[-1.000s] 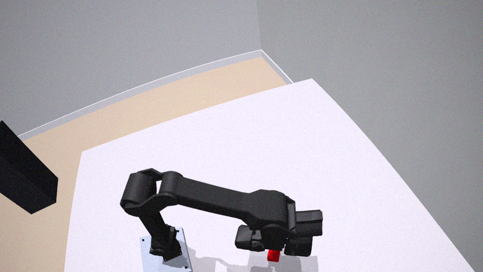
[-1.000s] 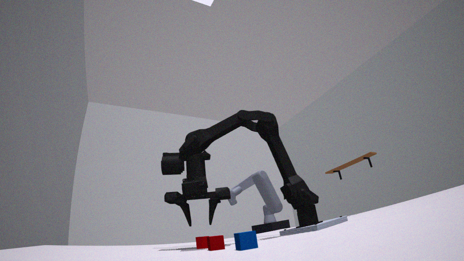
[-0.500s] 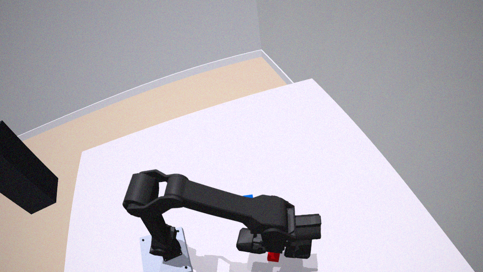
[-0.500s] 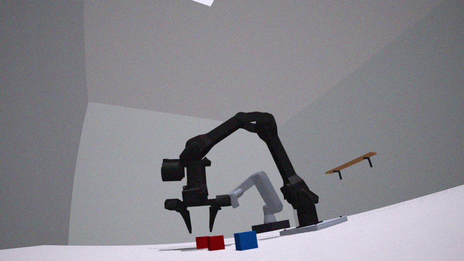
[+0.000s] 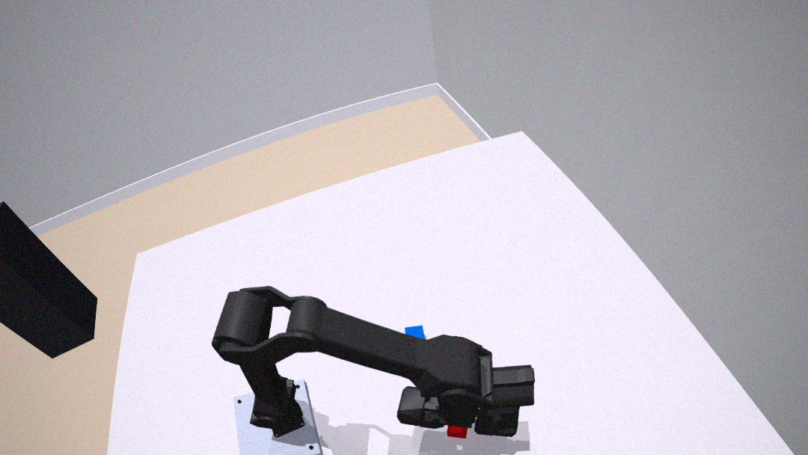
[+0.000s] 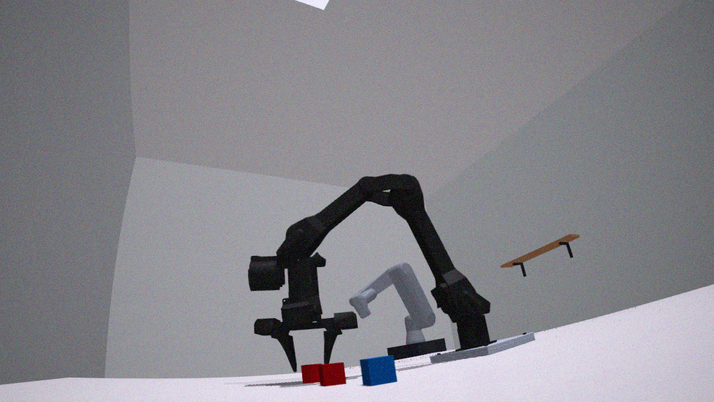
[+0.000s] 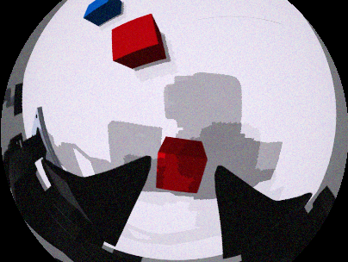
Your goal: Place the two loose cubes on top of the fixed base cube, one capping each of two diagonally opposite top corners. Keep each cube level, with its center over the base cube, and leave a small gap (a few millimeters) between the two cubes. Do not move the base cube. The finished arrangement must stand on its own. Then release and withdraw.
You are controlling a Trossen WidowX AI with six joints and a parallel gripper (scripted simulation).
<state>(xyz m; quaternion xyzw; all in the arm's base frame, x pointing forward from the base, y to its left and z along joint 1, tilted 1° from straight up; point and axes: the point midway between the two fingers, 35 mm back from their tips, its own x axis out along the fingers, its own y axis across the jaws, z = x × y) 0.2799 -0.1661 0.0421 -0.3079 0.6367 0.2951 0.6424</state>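
My gripper tip is 20 cm to the right of the blue base cube and 2 cm short of it. Also, from my gripper tip: red cube (right at my gripper tip).
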